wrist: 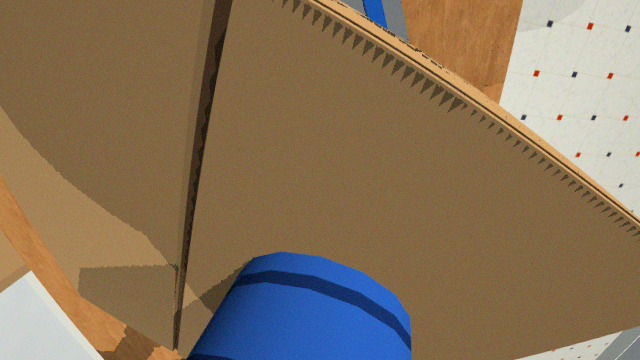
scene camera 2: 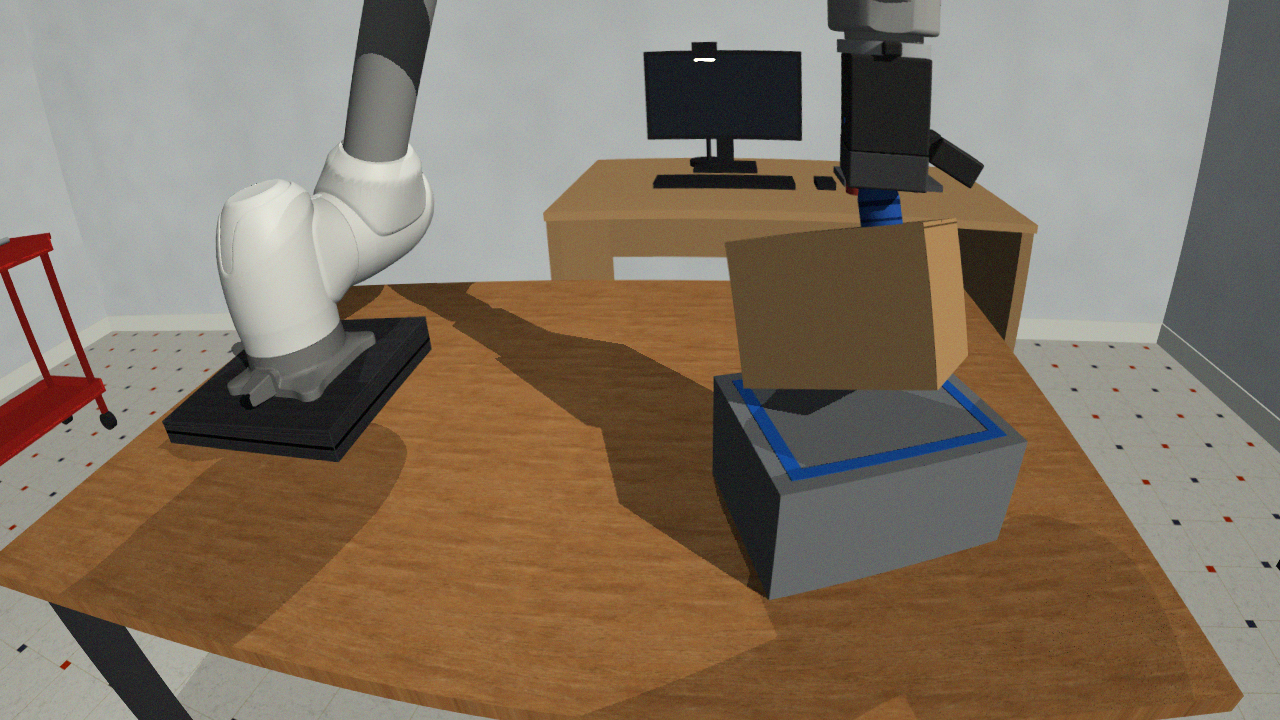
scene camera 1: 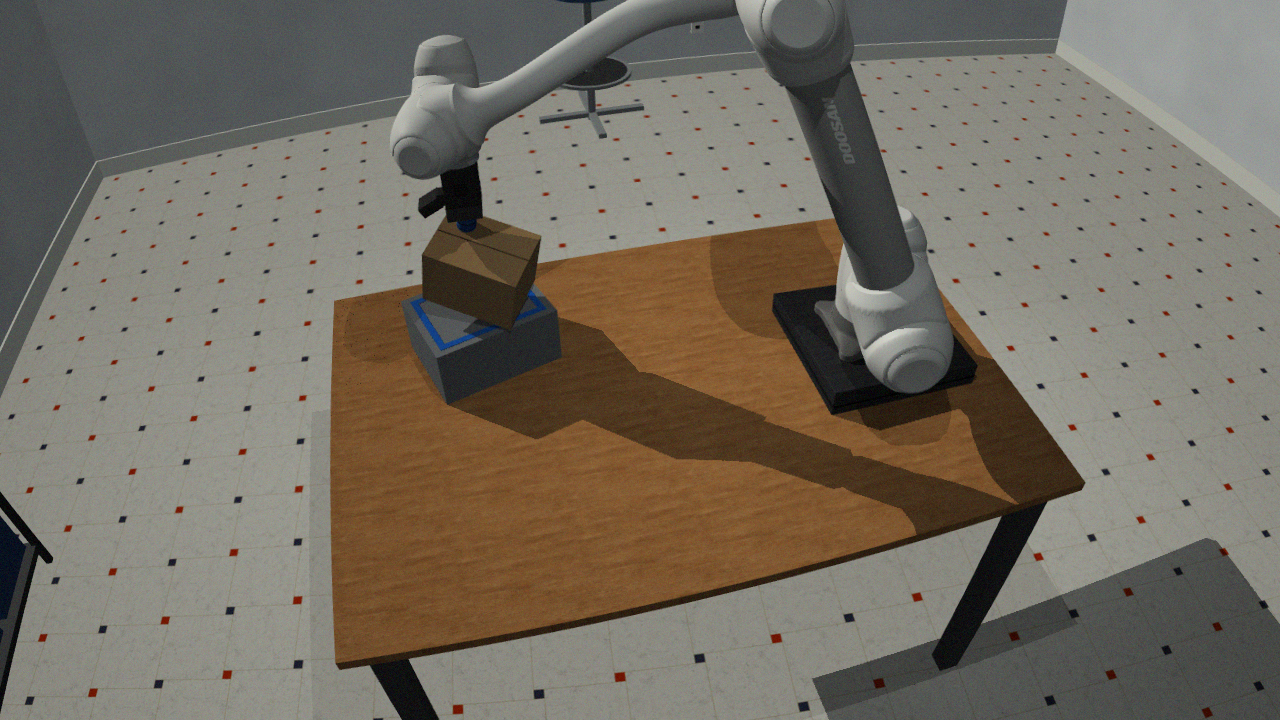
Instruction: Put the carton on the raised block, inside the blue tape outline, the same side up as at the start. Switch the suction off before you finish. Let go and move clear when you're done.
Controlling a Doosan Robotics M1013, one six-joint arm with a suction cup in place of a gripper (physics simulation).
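Frame: origin at the arm's base, x up, y right, z ahead, level; centimetres.
Seen in the pictures: end effector, tool point: (wrist: pixel 301 280) (scene camera 2: pixel 878 234) (scene camera 1: pixel 468 230); arm's base, origin of the base link: (scene camera 2: pixel 302 366).
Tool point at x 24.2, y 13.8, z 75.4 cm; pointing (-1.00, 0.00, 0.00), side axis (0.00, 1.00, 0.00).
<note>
Pixels of each thing's top centre, then the offset from my tool point to it. "pt": a spot on its surface instead. Level surfaces: height alone.
- grey raised block, middle of its top: (scene camera 2: pixel 867 407) (scene camera 1: pixel 476 305) dy -0.6, dx -16.9, dz +0.7 cm
- blue tape outline, surface spot: (scene camera 2: pixel 895 454) pt dy +7.0, dx -16.9, dz +2.6 cm
- wooden table, its level: dx -29.0 cm
The brown carton (scene camera 1: pixel 478 277) (scene camera 2: pixel 832 308) (wrist: pixel 375 175) hangs from my suction cup (scene camera 1: pixel 466 224) (scene camera 2: pixel 880 211) (wrist: pixel 315 305), which is attached to its top face, off centre near the seam. The carton is over the back part of the grey raised block (scene camera 1: pixel 501 365) (scene camera 2: pixel 895 521) and looks slightly tilted and turned relative to the blue tape outline (scene camera 2: pixel 895 454) (wrist: pixel 375 12). The front of the outline shows uncovered in scene camera 2. The carton's underside is close above the block; whether its low edge touches is unclear.
The block stands on the wooden table (scene camera 1: pixel 537 519) (scene camera 2: pixel 501 555). The arm's black base plate (scene camera 1: pixel 805 358) (scene camera 2: pixel 295 429) is at the other side of the table. A desk (scene camera 2: pixel 653 201) with a monitor (scene camera 2: pixel 723 96) stands behind, and a red cart (scene camera 2: pixel 76 391) stands at the left.
</note>
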